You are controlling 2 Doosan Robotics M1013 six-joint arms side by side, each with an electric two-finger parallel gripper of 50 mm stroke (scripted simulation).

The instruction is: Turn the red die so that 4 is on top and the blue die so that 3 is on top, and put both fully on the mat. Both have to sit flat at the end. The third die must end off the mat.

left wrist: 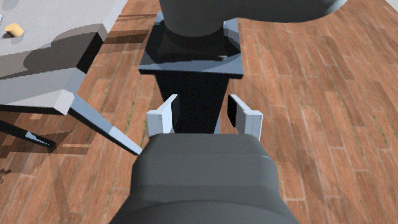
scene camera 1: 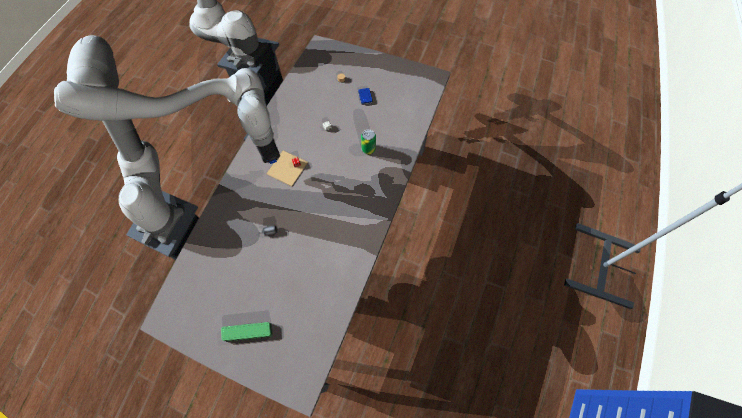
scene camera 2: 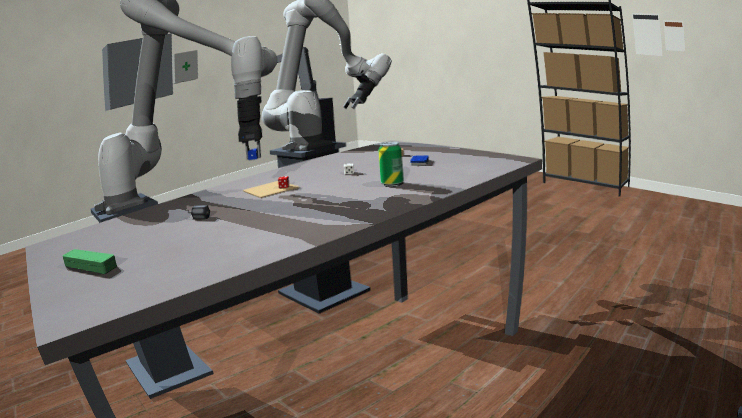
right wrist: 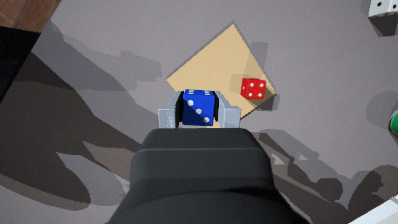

Scene:
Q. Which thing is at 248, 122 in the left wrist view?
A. My left gripper.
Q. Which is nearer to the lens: the blue die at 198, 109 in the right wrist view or the tan mat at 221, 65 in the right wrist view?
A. The blue die.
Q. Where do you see a green block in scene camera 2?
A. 97, 262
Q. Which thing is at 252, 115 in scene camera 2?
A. My right gripper.

